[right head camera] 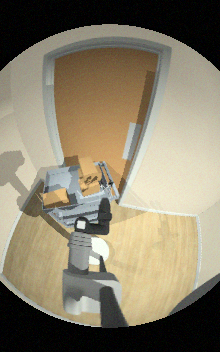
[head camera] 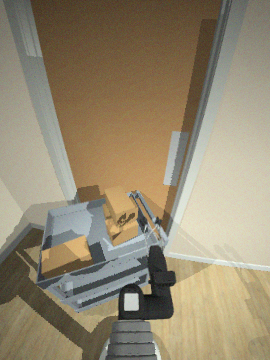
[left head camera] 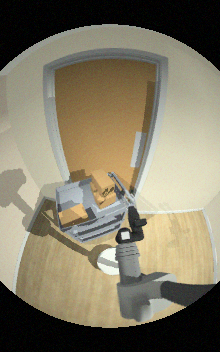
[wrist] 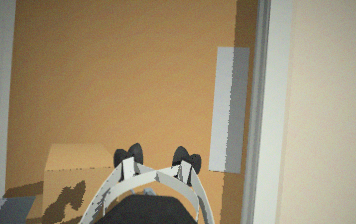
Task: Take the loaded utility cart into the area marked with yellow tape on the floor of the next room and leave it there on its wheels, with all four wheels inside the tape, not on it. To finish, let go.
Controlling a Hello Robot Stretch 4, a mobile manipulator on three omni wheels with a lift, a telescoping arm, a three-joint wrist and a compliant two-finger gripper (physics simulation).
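Seen in the pictures: gripper, fingertip midpoint: [right head camera: 105, 179] [head camera: 150, 217] [left head camera: 125, 188] [wrist: 158, 157]; robot's base, origin of the base link: [right head camera: 93, 249] [left head camera: 112, 260].
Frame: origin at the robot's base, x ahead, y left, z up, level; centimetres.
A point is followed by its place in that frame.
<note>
The grey utility cart [head camera: 75, 220] @[y 38.6, x 67.9, z 76.6 cm] [left head camera: 75, 192] @[y 35.0, x 69.3, z 76.6 cm] [right head camera: 60, 177] @[y 39.5, x 68.4, z 76.6 cm] stands upright in front of the door, askew to it. One carton [head camera: 66, 256] @[y 30.2, x 38.1, z 88.4 cm] [left head camera: 72, 214] @[y 30.5, x 38.9, z 88.4 cm] [right head camera: 55, 197] @[y 29.6, x 38.8, z 88.4 cm] lies at its near left corner. Stacked cartons [head camera: 120, 200] @[y 6.1, x 63.9, z 100.2 cm] [left head camera: 102, 178] @[y 6.5, x 64.1, z 100.2 cm] [right head camera: 88, 167] @[y 5.5, x 62.6, z 100.2 cm] [wrist: 70, 185] @[y 4.6, x 55.7, z 97.7 cm] sit toward its right end, beside the handle [head camera: 134, 194] @[y -2.6, x 90.6, z 81.1 cm]. My gripper [wrist: 158, 157] @[y -8.6, x 48.6, z 104.5 cm] is open, with its fingertips apart and nothing between them. It is over the cart's handle end, pointing toward the door; its height above the handle is hard to tell. The yellow tape does not show.
A brown door [head camera: 125, 100] @[y 4.0, x 97.3, z 146.8 cm] [left head camera: 102, 115] @[y 5.2, x 97.6, z 143.6 cm] [right head camera: 100, 105] @[y 1.6, x 96.8, z 142.2 cm] [wrist: 135, 75] @[y 2.2, x 96.9, z 120.8 cm] with a pale plate [head camera: 175, 157] @[y -29.4, x 90.3, z 114.4 cm] [wrist: 228, 110] @[y -29.3, x 90.3, z 111.0 cm] fills the grey frame. Walls flank it. The frame's right post [head camera: 192, 165] @[y -37.0, x 79.3, z 114.6 cm] is close to the cart's handle end. A white round thing [left head camera: 106, 265] @[y 8.7, x -5.5, z 18.7 cm] [right head camera: 101, 246] @[y -10.4, x 6.5, z 18.7 cm] is on the near floor.
</note>
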